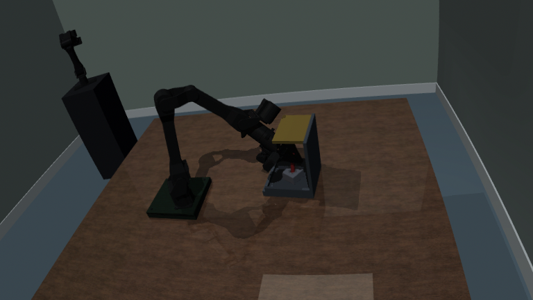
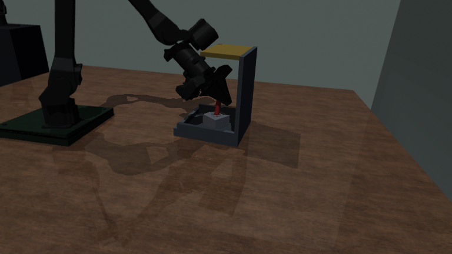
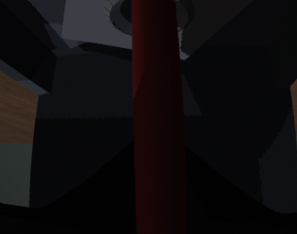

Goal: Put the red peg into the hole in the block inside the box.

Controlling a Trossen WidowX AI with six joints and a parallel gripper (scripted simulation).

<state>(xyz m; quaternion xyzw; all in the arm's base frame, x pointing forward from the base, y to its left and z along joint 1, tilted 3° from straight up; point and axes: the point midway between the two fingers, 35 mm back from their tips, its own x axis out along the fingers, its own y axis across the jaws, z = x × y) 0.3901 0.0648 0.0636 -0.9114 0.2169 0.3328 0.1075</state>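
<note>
My gripper tip is 3 cm past the red peg, 1 cm to the right of it and 1 cm above it. From my gripper tip the other things lie so: yellow roof 14 cm above, 1 cm behind; back wall 4 cm ahead, 4 cm above, 2 cm to the right.
</note>
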